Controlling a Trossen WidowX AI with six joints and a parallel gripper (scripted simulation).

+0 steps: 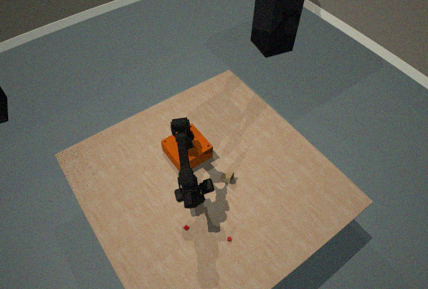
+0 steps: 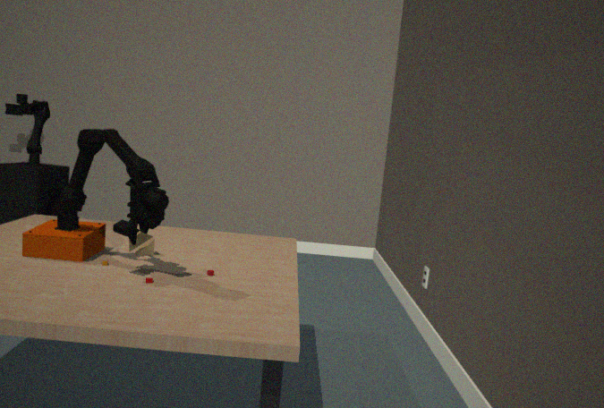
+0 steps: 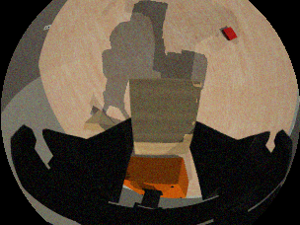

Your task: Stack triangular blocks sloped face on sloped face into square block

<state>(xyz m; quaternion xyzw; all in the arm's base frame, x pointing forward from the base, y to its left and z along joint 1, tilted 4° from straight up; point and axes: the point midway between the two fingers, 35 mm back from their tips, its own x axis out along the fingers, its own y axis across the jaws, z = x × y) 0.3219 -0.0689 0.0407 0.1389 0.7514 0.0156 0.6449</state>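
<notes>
The orange cube lies 12 cm behind my gripper tip, 9 cm below it and 1 cm to the right of it. Also, from my gripper tip: triangular block 1 cm above.
</notes>
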